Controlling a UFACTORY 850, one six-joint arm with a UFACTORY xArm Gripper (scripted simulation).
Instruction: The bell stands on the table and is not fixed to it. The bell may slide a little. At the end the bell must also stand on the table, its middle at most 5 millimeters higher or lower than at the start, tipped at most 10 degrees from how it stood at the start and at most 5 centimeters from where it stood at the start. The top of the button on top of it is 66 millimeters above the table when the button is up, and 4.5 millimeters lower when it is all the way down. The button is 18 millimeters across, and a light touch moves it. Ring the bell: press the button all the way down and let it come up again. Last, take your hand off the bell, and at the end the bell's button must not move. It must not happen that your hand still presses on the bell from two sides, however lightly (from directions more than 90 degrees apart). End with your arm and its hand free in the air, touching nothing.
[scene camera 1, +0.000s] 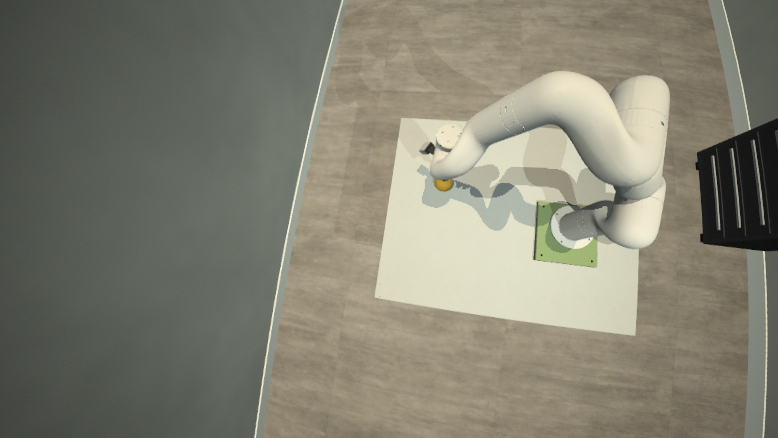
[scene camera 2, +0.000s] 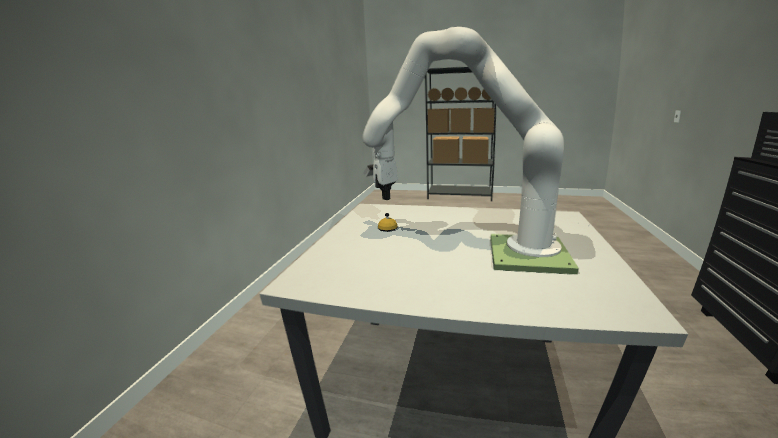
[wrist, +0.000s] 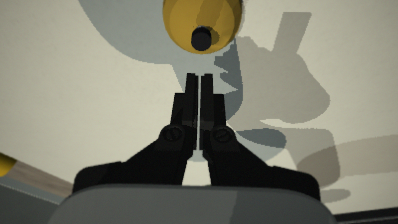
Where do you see the gripper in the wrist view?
At 199, 90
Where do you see the gripper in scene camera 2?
At 386, 199
